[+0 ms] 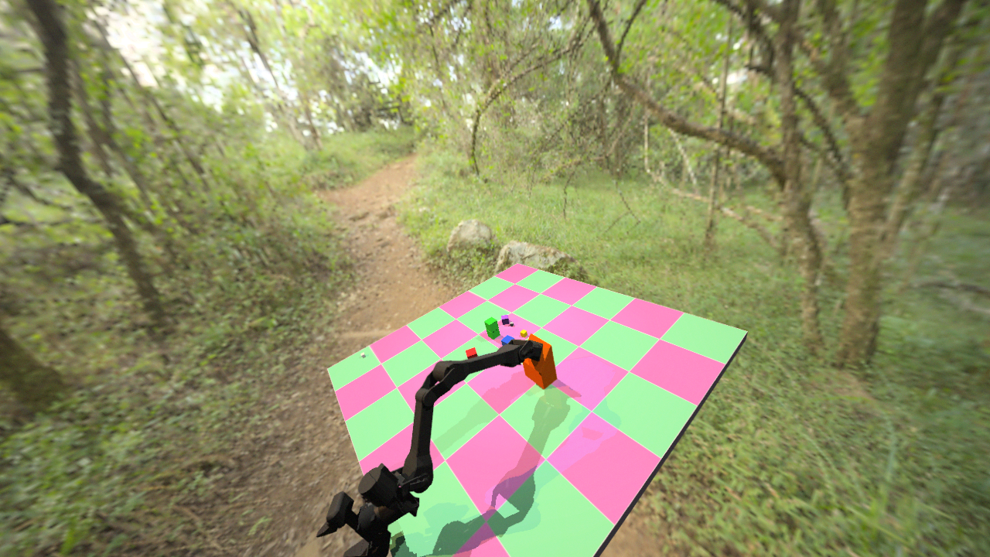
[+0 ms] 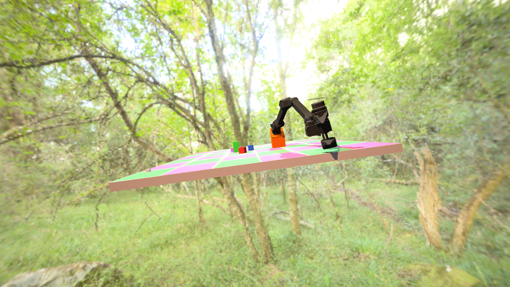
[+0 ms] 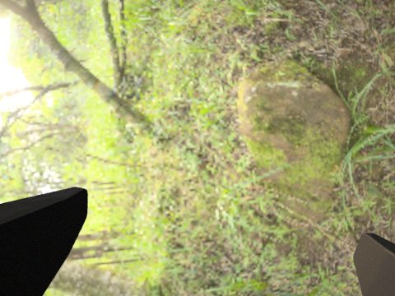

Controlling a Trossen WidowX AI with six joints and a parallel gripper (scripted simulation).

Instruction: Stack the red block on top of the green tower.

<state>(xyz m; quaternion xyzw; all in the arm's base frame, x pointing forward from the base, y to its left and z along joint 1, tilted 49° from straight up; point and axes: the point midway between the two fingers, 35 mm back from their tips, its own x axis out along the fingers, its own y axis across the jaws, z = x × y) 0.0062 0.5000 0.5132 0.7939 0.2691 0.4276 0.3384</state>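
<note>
The red block is 28 cm ahead of my gripper tip, 66 cm to the right of it and 7 cm below it. Round my gripper tip: small purple block (34 cm ahead, 93 cm to the right, 7 cm below); blue block (20 cm ahead, 81 cm to the right, 7 cm below).
</note>
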